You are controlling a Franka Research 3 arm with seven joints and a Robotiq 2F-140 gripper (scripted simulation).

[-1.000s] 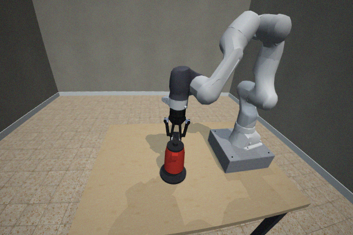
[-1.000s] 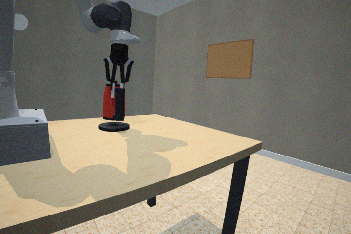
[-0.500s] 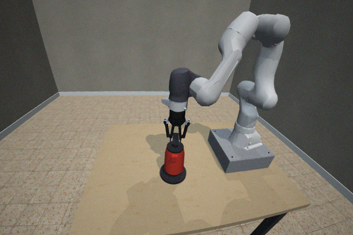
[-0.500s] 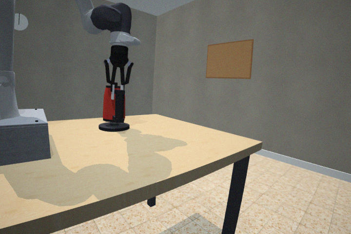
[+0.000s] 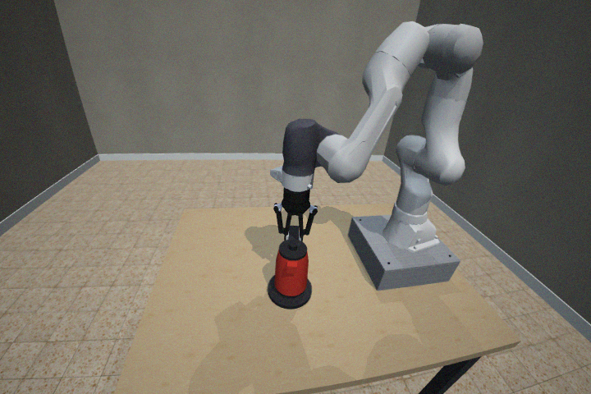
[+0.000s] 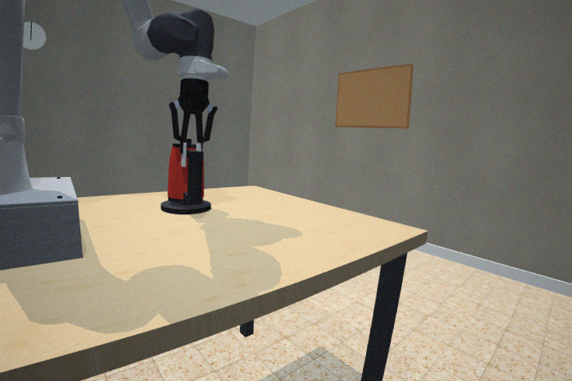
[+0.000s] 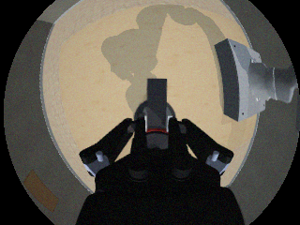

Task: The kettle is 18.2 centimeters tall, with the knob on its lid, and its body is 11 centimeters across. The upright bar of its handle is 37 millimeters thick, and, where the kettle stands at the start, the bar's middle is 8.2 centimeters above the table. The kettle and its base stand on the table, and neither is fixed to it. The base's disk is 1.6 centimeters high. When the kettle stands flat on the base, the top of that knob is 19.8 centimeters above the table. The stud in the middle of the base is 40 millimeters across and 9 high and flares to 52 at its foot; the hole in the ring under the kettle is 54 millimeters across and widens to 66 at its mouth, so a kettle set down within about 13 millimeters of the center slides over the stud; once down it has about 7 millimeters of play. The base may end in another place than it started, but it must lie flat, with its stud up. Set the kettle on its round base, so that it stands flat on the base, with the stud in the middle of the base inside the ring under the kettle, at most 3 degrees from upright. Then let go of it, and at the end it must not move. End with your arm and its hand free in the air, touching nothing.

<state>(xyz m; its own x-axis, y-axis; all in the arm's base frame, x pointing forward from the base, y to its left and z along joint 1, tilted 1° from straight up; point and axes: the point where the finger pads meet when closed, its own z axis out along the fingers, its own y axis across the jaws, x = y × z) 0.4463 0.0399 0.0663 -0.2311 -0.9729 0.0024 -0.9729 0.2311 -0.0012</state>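
Right now my hand is 50 mm above the red kettle, 30 mm to the right of it and 10 mm short of it. From my hand the other things lie so: round black base 150 mm below, 60 mm to the left, 10 mm ahead.
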